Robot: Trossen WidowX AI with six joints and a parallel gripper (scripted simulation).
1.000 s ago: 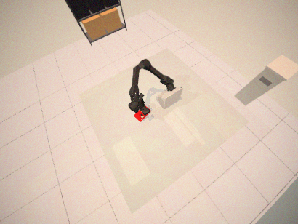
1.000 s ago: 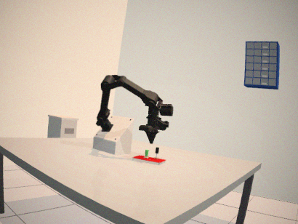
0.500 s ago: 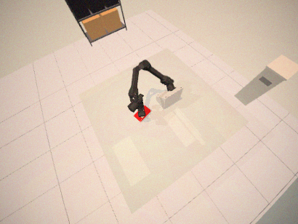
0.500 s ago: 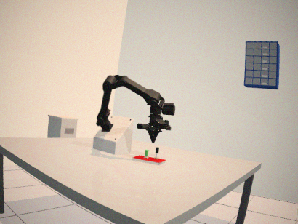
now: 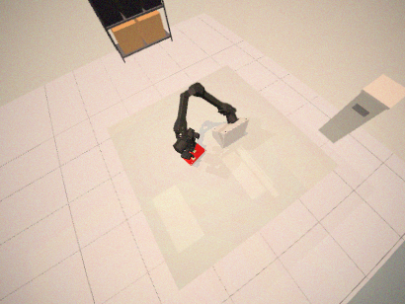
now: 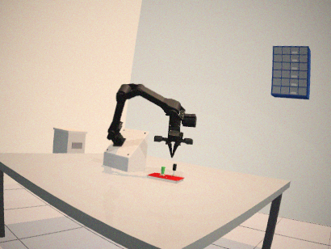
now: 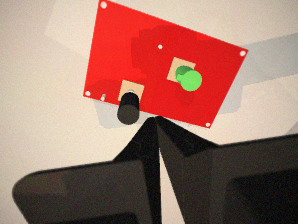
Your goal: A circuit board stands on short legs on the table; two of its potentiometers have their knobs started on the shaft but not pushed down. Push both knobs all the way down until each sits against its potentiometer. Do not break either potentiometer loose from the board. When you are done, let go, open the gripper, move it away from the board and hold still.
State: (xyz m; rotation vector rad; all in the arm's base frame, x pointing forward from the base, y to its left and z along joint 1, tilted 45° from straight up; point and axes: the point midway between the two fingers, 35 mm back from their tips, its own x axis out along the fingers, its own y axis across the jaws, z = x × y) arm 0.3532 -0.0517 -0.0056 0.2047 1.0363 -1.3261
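The black knob is 1 cm ahead of my gripper tip, 2 cm to the left of it and 5 cm below it. Round my gripper tip: green knob: 2 cm behind, 3 cm to the right, 6 cm below.
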